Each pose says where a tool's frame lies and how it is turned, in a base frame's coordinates. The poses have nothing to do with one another.
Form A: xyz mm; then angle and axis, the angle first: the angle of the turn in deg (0 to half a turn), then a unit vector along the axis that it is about.
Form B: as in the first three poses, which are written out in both.
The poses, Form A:
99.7 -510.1 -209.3 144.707 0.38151 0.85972 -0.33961
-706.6 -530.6 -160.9 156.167 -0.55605 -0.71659 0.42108
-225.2 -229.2 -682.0 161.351 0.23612 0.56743 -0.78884
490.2 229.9 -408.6 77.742 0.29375 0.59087 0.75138
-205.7 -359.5 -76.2 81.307 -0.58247 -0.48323 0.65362
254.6 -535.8 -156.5 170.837 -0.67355 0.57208 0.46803
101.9 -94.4 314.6 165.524 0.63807 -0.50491 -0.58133
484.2 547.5 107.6 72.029 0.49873 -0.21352 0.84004
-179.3 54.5 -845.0 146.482 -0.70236 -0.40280 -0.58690
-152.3 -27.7 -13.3 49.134 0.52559 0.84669 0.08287
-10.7 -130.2 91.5 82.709 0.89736 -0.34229 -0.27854
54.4 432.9 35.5 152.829 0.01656 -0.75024 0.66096
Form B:
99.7 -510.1 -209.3 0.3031 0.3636 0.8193 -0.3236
-706.6 -530.6 -160.9 0.2065 -0.5441 -0.7011 0.4120
-225.2 -229.2 -682.0 0.1620 0.2330 0.5599 -0.7784
490.2 229.9 -408.6 0.7786 0.1843 0.3708 0.4715
-205.7 -359.5 -76.2 0.7587 -0.3795 -0.3148 0.4258
254.6 -535.8 -156.5 0.0799 -0.6714 0.5703 0.4665
101.9 -94.4 314.6 0.1260 0.6330 -0.5009 -0.5767
484.2 547.5 107.6 0.8089 0.2932 -0.1255 0.4939
-179.3 54.5 -845.0 0.2883 -0.6725 -0.3857 -0.5620
-152.3 -27.7 -13.3 0.9095 0.2185 0.3520 0.0345
-10.7 -130.2 91.5 0.7506 0.5929 -0.2262 -0.1840
54.4 432.9 35.5 0.2349 0.0161 -0.7292 0.6425

